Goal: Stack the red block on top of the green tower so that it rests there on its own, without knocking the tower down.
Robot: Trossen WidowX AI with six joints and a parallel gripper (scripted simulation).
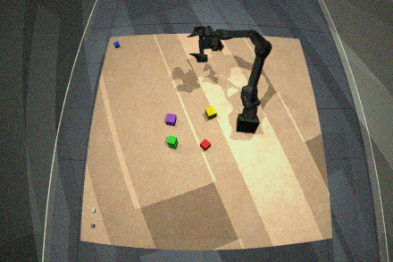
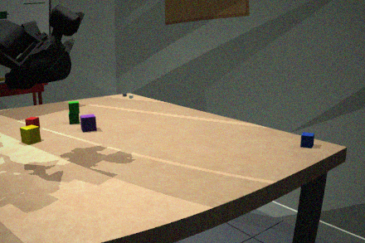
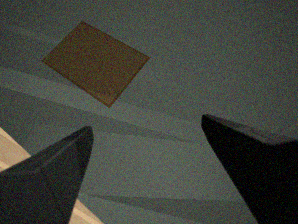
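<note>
My gripper tip is now 6 cm past the red block, 40 cm to the right of it and 29 cm above it. Round my gripper tip: blue block: 46 cm ahead, 31 cm to the right, 29 cm below; then yellow block: 10 cm behind, 22 cm to the left, 29 cm below; then purple block: 11 cm ahead, 25 cm to the left, 29 cm below.
</note>
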